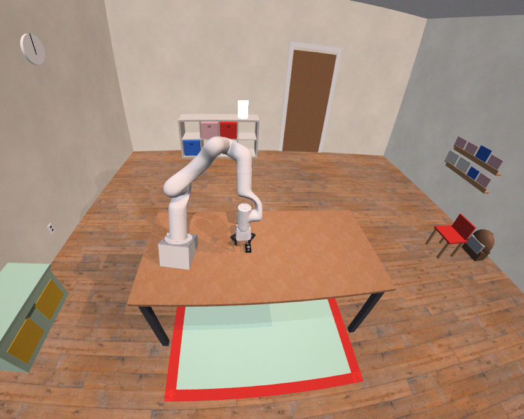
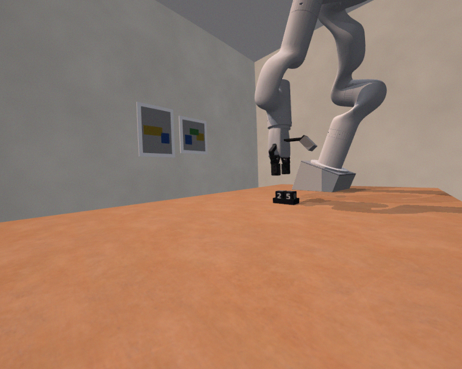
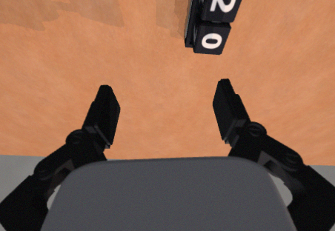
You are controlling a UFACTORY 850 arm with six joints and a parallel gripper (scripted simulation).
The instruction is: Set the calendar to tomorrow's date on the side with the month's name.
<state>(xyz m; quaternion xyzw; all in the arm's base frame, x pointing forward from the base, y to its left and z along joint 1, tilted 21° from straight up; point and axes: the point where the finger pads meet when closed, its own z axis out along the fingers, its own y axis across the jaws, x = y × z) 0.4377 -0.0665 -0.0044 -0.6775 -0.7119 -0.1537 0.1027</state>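
My hand is 4 cm short of the black cube, 2 cm to the right of it and 8 cm above it. The rest, counted from my hand: black calendar tray: 4 cm ahead, 4 cm to the left, 9 cm below; calendar cube: 5 cm ahead, 5 cm to the left, 8 cm below.
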